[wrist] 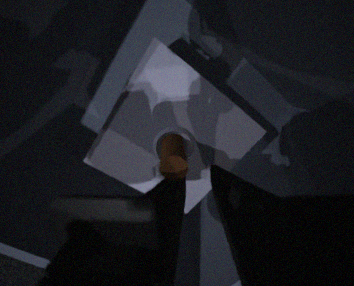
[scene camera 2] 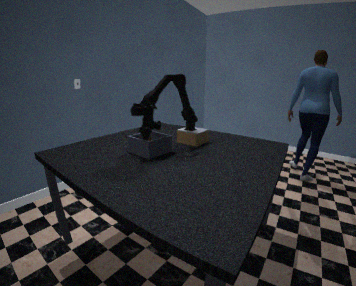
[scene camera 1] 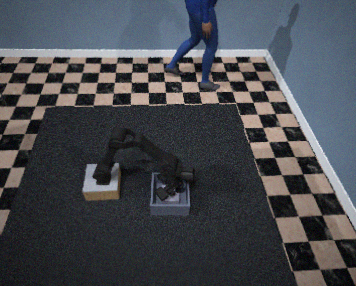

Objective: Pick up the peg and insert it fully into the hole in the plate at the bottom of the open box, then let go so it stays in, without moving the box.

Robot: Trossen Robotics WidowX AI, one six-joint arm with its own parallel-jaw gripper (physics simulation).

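Places are measured from the arm's base along level axes (x left, y back, z up), in centimetres.
Pixels of known places: gripper, between the fingertips: (wrist: 197, 171) (scene camera 1: 175, 193); arm's base, origin of its link: (scene camera 2: 190, 129) (scene camera 1: 103, 179).
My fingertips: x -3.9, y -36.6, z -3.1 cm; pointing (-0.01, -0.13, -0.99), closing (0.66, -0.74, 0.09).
Ahead of a thing's pixels: the offset from my fingertips to its top centre. "spot": to the spot under its first point. Level surfaces: height alone.
The orange-brown peg @[dz +2.9, dx +0.5, dy +2.7 cm] (wrist: 173, 156) stands at the hole @[spot: dz +0.1, dx -0.1, dy +3.6 cm] (wrist: 157, 144) in the pale plate @[dz +0.2, dx +0.4, dy +2.5 cm] (wrist: 240, 127) (scene camera 1: 174, 199); its lower end is at the hole and its upper part sticks up. How deep it sits cannot be told. The grey open box @[dz +3.9, dx +0.4, dy +2.7 cm] (scene camera 1: 170, 209) (scene camera 2: 150, 149) (wrist: 117, 65) stands around the plate. My gripper (wrist: 197, 171) (scene camera 1: 169, 193) (scene camera 2: 146, 136) reaches down into the box. Its dark fingers are apart with a narrow gap, and plate shows through it. The peg is beside this gap, by the left fingertip, which partly overlaps its top in the wrist view.
A block (scene camera 1: 101, 190) (scene camera 2: 192, 137) with a white top carries the arm's base beside the box. Both stand on the dark table @[dz -5.9 cm] (scene camera 1: 125, 240) (scene camera 2: 200, 180). The box walls rise close around the fingers. A person (scene camera 1: 210, 45) (scene camera 2: 315, 95) is on the checkered floor beyond the table.
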